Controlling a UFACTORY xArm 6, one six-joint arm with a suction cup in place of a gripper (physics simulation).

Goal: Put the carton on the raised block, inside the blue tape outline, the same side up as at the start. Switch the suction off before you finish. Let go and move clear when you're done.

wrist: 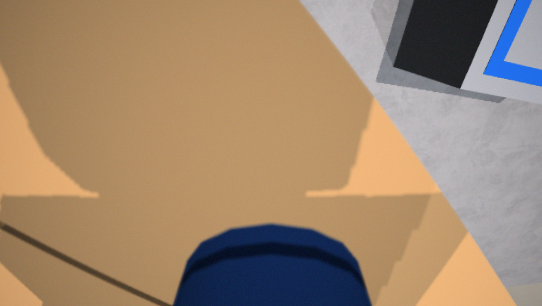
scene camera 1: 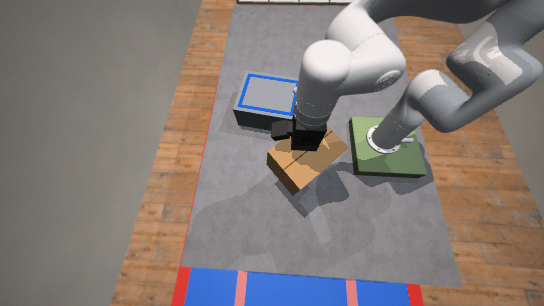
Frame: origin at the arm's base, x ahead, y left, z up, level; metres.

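Where they show: end effector, tool point: (wrist: 268, 238); arm's base, origin of the base link: (scene camera 1: 382, 139).
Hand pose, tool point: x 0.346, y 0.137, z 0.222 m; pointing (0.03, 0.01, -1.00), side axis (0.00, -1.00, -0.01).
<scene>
Things, the pixels of their top centre, and the offset from my tool point. "spot": a spot on its surface instead. Level surfaces: height alone.
- carton, middle of its top: (scene camera 1: 307, 147) dx -0.015, dy +0.017, dz +0.017 m
- raised block, middle of its top: (scene camera 1: 269, 93) dx +0.111, dy -0.283, dz -0.145 m
- blue tape outline, surface spot: (wrist: 509, 35) spot: dx +0.045, dy -0.194, dz -0.145 m
- grey mat, its level: dz -0.266 m
The carton (scene camera 1: 302, 172) (wrist: 225, 100) is a flat tan box with a dark seam across its top face. It hangs roughly level above the grey mat, its shadow apart from it below, and is turned at an angle to the block. My suction gripper (scene camera 1: 308, 145) (wrist: 272, 265) is on the carton's top face and holds it; in the scene view the cup itself is hidden behind the black housing. The raised block (scene camera 1: 257, 120) (wrist: 445, 40), grey on top with dark sides, stands behind and left of the carton. The blue tape outline (scene camera 1: 265, 110) (wrist: 509, 35) is on its top, its right end partly hidden by the arm.
The green slab (scene camera 1: 362, 137) with the arm's base stands right of the carton. The grey mat (scene camera 1: 240, 165) has wooden floor (scene camera 1: 165, 165) on both sides. A red line runs along the mat's left edge. A blue strip (scene camera 1: 295, 290) with red bands lies at the front.
</scene>
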